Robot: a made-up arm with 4 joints. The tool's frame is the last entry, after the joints.
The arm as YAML. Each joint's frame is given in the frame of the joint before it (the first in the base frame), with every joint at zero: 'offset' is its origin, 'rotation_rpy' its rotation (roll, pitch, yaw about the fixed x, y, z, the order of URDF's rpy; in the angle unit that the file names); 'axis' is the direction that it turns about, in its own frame. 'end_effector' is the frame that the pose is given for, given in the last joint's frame.
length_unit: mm
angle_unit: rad
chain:
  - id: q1
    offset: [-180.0, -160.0, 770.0]
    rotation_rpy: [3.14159, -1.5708, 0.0]
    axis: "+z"
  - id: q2
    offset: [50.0, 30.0, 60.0]
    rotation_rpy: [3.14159, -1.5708, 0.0]
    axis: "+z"
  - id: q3
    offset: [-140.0, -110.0, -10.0]
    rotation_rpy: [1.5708, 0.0, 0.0]
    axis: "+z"
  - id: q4
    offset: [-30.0, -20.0, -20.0]
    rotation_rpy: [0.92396, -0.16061, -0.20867]
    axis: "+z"
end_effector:
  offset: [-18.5, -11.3, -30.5]
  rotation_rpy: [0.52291, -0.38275, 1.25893]
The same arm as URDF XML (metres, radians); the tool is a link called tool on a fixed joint. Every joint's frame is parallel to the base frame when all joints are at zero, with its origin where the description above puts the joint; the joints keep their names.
<robot name="arm">
<joint name="q1" type="continuous"><parent link="base"/><child link="link1"/><origin xyz="-0.1800 -0.1600 0.7700" rpy="0.0000 0.0000 0.0000"/><axis xyz="1 0 0"/></joint>
<joint name="q2" type="continuous"><parent link="link1"/><child link="link2"/><origin xyz="0.0600 -0.0300 0.0500" rpy="0.0000 0.0000 0.0000"/><axis xyz="0 0 1"/></joint>
<joint name="q3" type="continuous"><parent link="link2"/><child link="link3"/><origin xyz="-0.1400 -0.1100 -0.0100" rpy="0.0000 0.0000 0.0000"/><axis xyz="0 -1 0"/></joint>
<joint name="q4" type="continuous"><parent link="link3"/><child link="link4"/><origin xyz="-0.0300 0.0200 -0.0200" rpy="0.0000 0.0000 0.0000"/><axis xyz="-0.259605 -0.594911 -0.760714"/></joint>
<joint name="tool_fixed" type="fixed"><parent link="link4"/><child link="tool"/><origin xyz="-0.0099 0.0300 0.0200" rpy="-3.0211 -0.2030 -1.3881"/></joint>
<link name="base"/>
<link name="link1"/>
<link name="link2"/>
<link name="link3"/>
<link name="link4"/>
<link name="tool"/>
</robot>

